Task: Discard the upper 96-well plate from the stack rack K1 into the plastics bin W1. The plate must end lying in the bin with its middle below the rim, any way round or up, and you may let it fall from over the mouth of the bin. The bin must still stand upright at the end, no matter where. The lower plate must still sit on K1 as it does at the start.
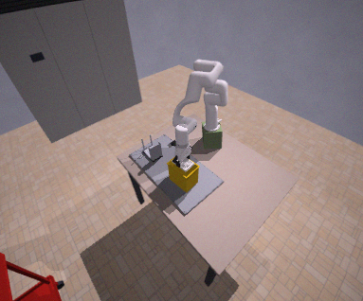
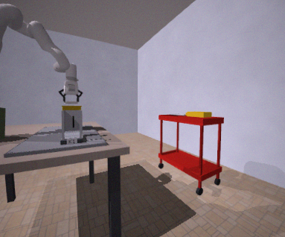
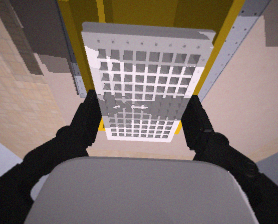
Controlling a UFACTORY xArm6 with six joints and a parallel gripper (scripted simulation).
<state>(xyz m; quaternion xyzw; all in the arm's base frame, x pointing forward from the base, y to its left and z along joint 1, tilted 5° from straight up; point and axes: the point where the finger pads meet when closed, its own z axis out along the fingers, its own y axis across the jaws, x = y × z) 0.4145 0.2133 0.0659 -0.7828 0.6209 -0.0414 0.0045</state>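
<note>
Right now the yellow plastics bin W1 is 13 cm below my hand. Round my hand: rack label 8 cm ahead, 44 cm to the right, 20 cm below.
</note>
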